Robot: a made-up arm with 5 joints. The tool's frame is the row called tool.
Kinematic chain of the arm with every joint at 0, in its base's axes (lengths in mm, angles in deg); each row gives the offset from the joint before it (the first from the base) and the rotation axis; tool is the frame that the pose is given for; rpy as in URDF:
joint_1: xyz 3 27 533 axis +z
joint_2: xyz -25 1 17 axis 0 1 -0.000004
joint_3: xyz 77 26 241 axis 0 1 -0.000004
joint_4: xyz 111 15 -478 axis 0 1 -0.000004
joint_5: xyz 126 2 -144 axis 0 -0.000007 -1
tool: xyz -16 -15 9 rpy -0.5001 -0.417 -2.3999
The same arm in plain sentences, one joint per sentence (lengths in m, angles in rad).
The arm has five revolute joints in a row. What follows holds with every joint at zero, and every direction is one of the base frame's.
The first joint sits 0.003 m along +x and 0.027 m along +y and 0.533 m along +z from the base frame's origin and rotates about +z.
The second joint sits 0.025 m along -x and 0.001 m along +y and 0.017 m along +z from the first joint and rotates about +y.
The third joint sits 0.077 m along +x and 0.026 m along +y and 0.241 m along +z from the second joint and rotates about +y.
The fourth joint sits 0.111 m along +x and 0.015 m along +y and 0.478 m along -z from the third joint and rotates about +y.
The fifth joint sits 0.126 m along +x and 0.002 m along +y and 0.144 m along -z from the fourth joint and rotates about -z.
The tool frame, which is the frame that the pose is given for, sits 0.016 m along -x and 0.015 m along -y and 0.009 m along +z from the fifth joint; its axes are the base frame's turned by roll -0.0087, pitch -0.0073 and yaw -0.0419 rad (as in URDF: about the fixed x, then y, then z).

